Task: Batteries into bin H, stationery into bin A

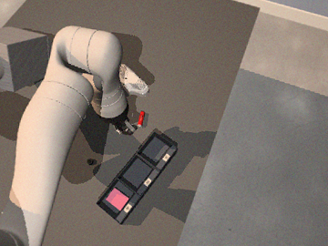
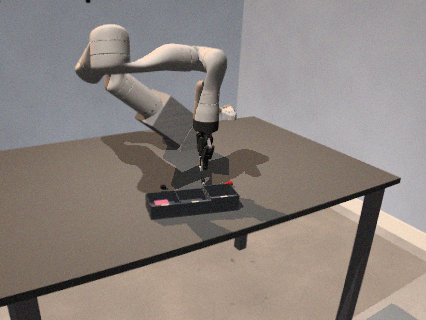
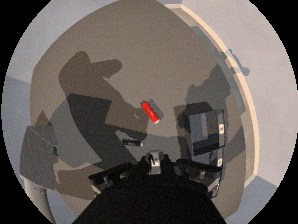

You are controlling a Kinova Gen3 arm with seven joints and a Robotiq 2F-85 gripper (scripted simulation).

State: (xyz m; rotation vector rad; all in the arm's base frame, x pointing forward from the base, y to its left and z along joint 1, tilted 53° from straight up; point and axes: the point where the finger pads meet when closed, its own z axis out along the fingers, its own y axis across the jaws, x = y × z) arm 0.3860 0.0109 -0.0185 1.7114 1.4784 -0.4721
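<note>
The flat pink piece lies 7 cm ahead of my hand, 17 cm to the right of it and 8 cm below it. Also, from my hand: small white thing: 1 cm below; then three joined bins: 10 cm ahead, 9 cm to the right, 6 cm below; then red battery: 2 cm ahead, 8 cm to the left, 8 cm below.
</note>
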